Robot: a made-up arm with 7 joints.
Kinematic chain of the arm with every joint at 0, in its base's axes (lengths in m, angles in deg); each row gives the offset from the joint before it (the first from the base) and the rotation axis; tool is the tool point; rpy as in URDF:
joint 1: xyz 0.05 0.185 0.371 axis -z
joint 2: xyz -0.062 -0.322 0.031 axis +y
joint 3: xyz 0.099 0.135 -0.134 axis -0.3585 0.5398 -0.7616
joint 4: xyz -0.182 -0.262 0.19 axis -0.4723 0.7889 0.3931
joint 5: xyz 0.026 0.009 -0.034 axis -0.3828 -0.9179 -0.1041
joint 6: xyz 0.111 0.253 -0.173 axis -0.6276 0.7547 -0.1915
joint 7: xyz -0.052 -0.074 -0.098 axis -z
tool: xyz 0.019 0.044 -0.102 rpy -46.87 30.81 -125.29
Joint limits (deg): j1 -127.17..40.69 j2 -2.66..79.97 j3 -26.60..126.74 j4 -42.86..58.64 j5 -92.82..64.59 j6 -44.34..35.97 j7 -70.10..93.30
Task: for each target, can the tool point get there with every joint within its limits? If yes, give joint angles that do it. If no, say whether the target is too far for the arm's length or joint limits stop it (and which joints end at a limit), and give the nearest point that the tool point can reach.
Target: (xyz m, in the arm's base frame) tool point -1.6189 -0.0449 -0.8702
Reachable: no: too far | nearest point -0.6175 0.0524 -0.0299 | short by 1.311 m
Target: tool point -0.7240 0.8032 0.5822
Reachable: no: joint limits stop it (at a limit: joint 1, joint 4, joint 6, joint 7) | nearest point -0.4903 0.4809 0.5070 | short by 0.405 m
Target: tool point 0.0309 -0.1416 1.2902
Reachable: no: joint limits stop it (at a limit: joint 2, joint 4, joint 7) | nearest point 0.0323 -0.1168 0.9419 | short by 0.349 m
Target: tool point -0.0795 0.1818 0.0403
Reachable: yes | joints -18.85 45.60 114.94 -18.55 -53.79 -27.07 -31.53
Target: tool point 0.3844 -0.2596 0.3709
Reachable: yes | joints -102.90 20.44 -10.05 23.08 -69.76 -20.65 78.60
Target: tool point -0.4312 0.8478 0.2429
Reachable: no: joint limits stop it (at a limit: joint 3, joint 4, joint 5, joint 7) | nearest point -0.2768 0.6351 0.2901 | short by 0.267 m
